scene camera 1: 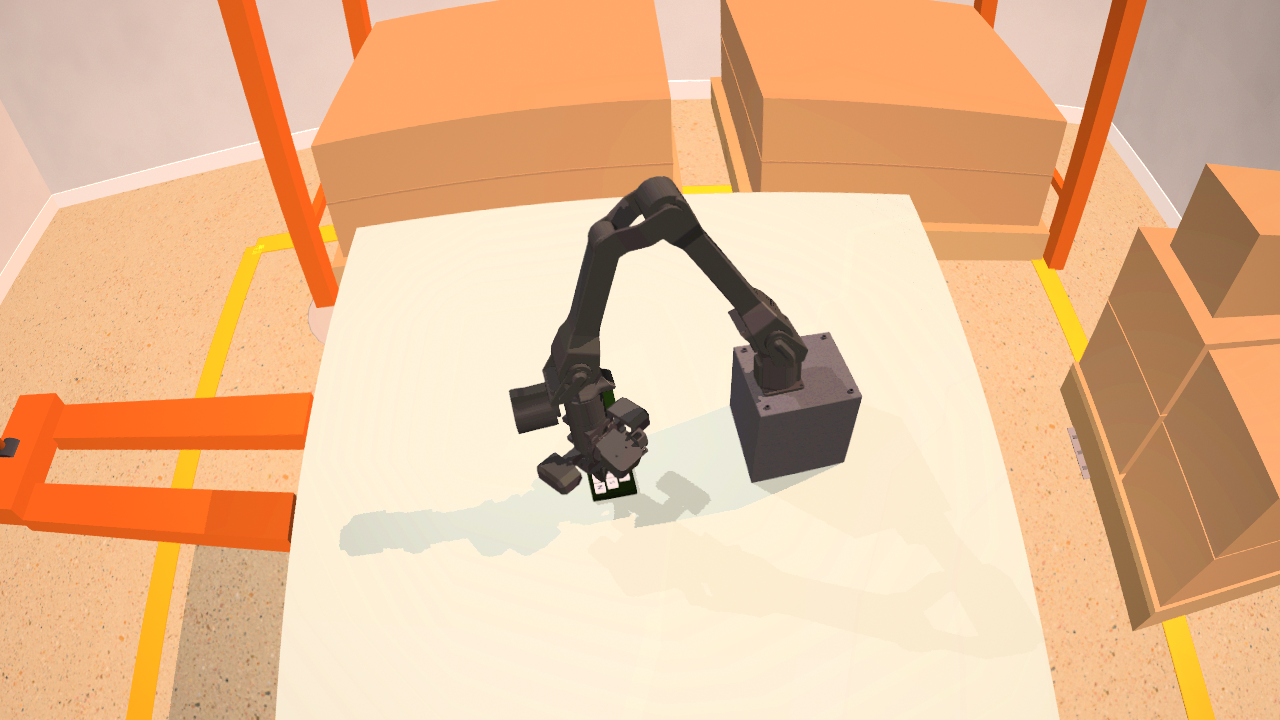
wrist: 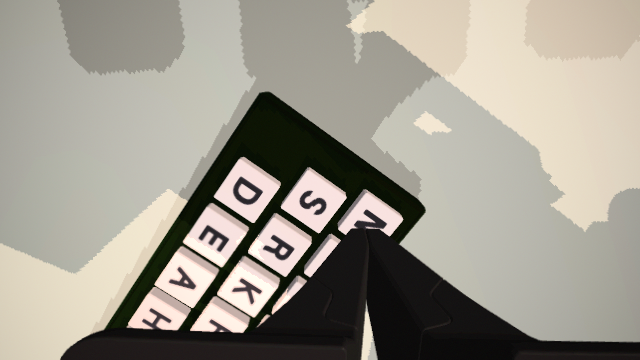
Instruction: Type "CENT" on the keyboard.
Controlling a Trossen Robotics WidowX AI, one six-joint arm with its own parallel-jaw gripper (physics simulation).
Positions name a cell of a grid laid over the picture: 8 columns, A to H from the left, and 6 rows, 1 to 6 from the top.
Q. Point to an e key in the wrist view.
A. C4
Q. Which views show my gripper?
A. Scene camera 1 and the wrist view: all of them.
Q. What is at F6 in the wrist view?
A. My gripper.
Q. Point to a n key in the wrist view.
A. E4
